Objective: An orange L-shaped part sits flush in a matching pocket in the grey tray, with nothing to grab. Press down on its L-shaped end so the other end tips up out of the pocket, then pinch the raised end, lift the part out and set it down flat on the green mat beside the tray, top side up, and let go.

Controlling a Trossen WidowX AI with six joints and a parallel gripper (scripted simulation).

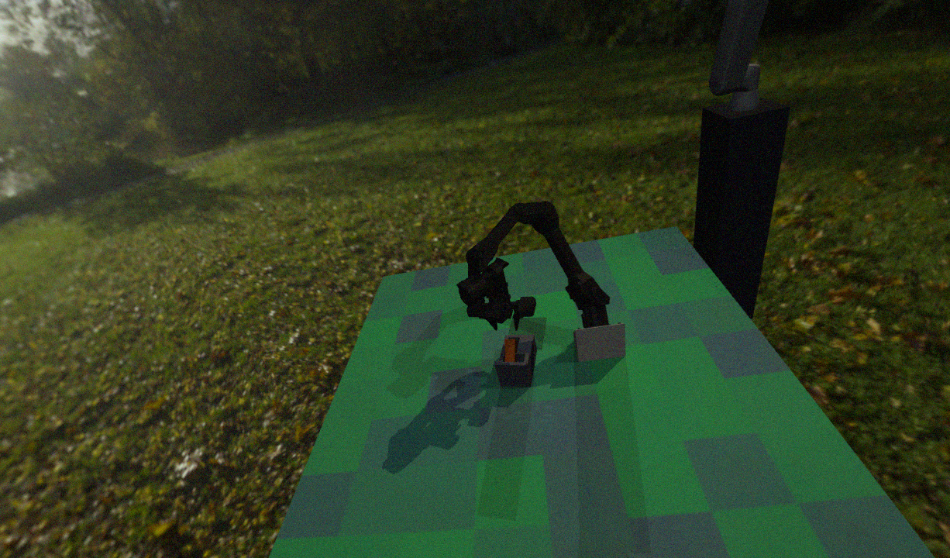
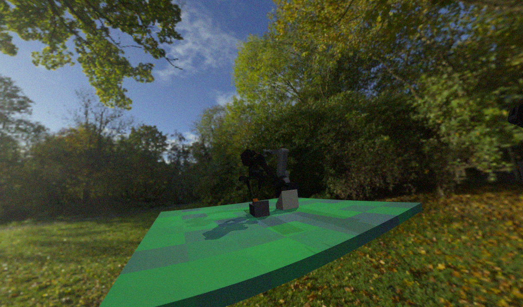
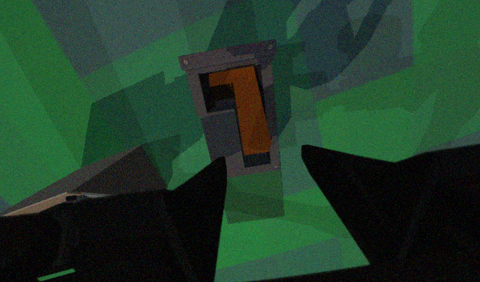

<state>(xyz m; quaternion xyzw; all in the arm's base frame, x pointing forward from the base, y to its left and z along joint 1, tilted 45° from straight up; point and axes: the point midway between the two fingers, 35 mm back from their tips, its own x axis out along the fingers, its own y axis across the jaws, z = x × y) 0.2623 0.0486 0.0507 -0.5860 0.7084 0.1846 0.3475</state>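
Now: the orange L-shaped part 1 cm behind my gripper tip, 4 cm to the left of it and 10 cm below it.
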